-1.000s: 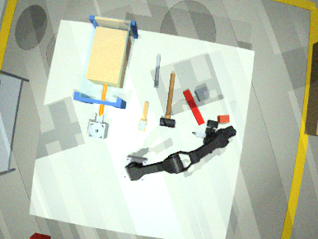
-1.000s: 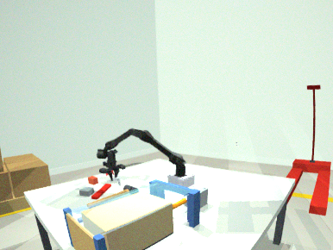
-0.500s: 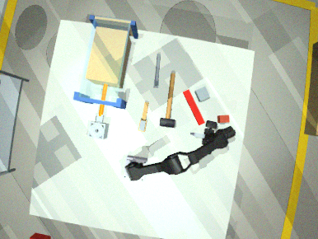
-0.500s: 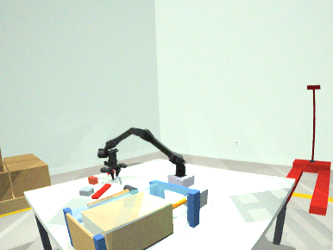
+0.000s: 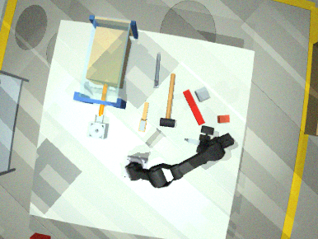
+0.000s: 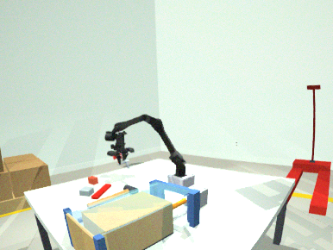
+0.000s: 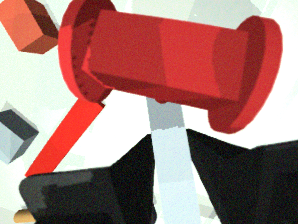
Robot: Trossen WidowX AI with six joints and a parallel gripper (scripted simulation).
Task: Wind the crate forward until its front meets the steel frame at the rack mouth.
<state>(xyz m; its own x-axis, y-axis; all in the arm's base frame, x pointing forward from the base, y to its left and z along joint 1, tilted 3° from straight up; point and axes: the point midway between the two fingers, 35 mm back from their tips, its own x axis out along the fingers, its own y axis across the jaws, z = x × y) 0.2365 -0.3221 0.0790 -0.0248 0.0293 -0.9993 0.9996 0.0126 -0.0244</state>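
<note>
My gripper tip is 5 cm to the left of the red grip and 3 cm below it. From my gripper tip the other things lie so: grey block (29 cm ahead, 2 cm to the left, 12 cm below); then red bar (20 cm ahead, 5 cm to the left, 13 cm below); then winch handle (2 cm above).
</note>
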